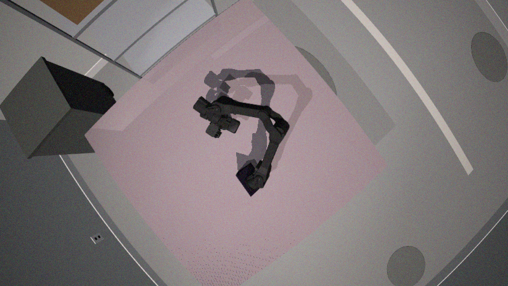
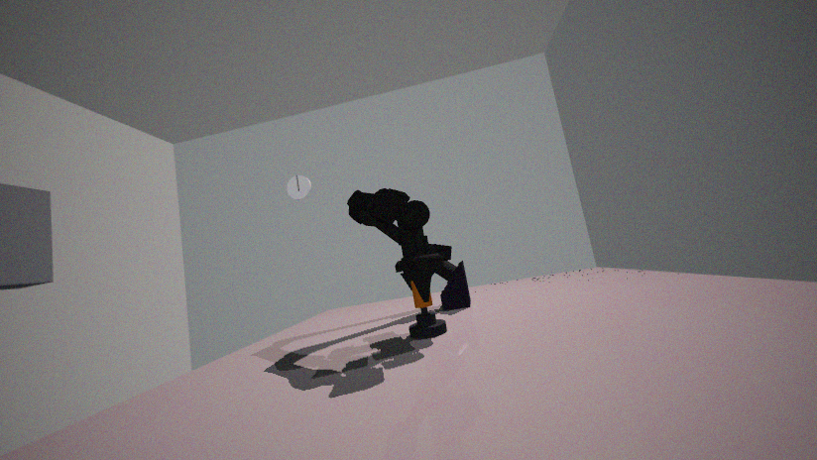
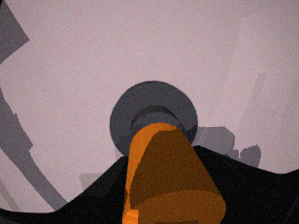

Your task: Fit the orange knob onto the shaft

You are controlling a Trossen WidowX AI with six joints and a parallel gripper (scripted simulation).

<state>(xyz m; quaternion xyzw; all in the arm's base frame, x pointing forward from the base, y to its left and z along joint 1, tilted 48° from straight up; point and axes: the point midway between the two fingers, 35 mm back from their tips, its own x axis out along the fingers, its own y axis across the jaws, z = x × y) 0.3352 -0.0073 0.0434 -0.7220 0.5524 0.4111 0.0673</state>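
The orange knob is 20 mm above my gripper tip. Round my gripper tip: round pedestal: 40 mm below.
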